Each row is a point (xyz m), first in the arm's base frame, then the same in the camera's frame.
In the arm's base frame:
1: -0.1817 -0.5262 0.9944
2: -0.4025 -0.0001 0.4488
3: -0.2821 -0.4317 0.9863
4: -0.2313 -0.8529 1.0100
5: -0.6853 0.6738 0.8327
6: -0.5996 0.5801 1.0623
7: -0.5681 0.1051 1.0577
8: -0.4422 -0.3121 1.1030
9: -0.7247 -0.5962 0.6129
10: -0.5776 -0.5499 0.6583
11: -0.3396 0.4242 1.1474
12: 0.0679 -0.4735 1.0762
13: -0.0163 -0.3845 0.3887
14: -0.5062 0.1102 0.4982
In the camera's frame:
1: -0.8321 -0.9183 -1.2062
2: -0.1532 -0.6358 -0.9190
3: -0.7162 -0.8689 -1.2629
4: -0.9389 -1.2299 -1.2370
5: 0.1141 -0.0356 -1.4189
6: -0.1140 -0.0407 -1.5484
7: -0.3290 -0.4636 -1.5095
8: -0.6164 -0.7900 -1.4562
9: -0.2562 -1.2550 -1.2223
10: -0.3687 -1.1517 -1.1724
11: -0.4132 -0.0735 -1.4560
12: -1.0363 -0.7655 -1.1245
13: -0.5565 -0.8649 -0.6269
14: -0.0604 -0.5605 -1.0243

